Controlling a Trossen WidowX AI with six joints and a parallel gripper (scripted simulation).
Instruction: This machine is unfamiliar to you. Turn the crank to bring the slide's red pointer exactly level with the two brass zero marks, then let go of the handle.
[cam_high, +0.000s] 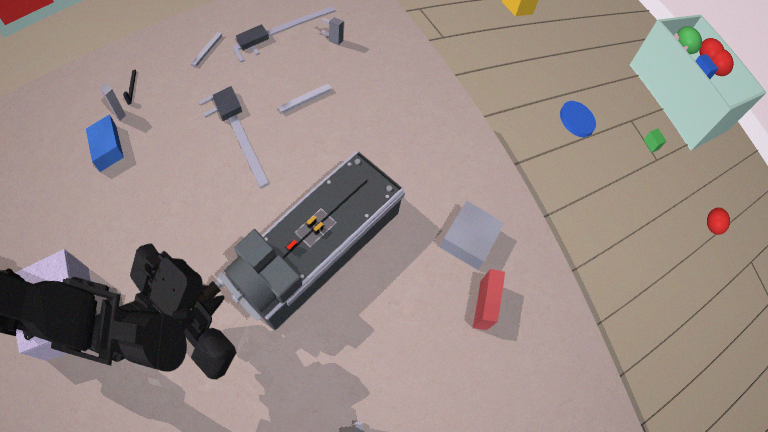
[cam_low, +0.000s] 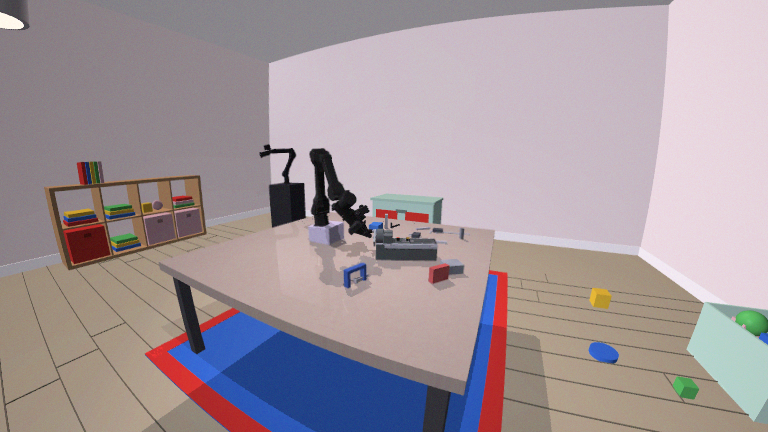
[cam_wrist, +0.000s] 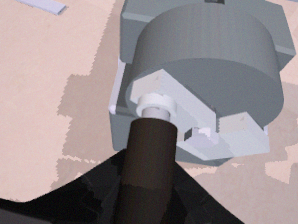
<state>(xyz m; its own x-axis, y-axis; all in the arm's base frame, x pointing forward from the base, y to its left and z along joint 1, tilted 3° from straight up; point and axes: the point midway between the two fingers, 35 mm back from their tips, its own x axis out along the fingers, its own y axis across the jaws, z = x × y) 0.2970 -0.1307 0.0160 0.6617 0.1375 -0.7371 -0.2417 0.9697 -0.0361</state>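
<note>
Right now the dark brown crank handle is 3 cm above my gripper tip and 2 cm behind it. The rest, counted from my gripper tip: red pointer: 12 cm ahead, 1 cm to the left; red block: 32 cm ahead, 19 cm to the right, 6 cm below; grey block: 36 cm ahead, 9 cm to the right, 6 cm below.
</note>
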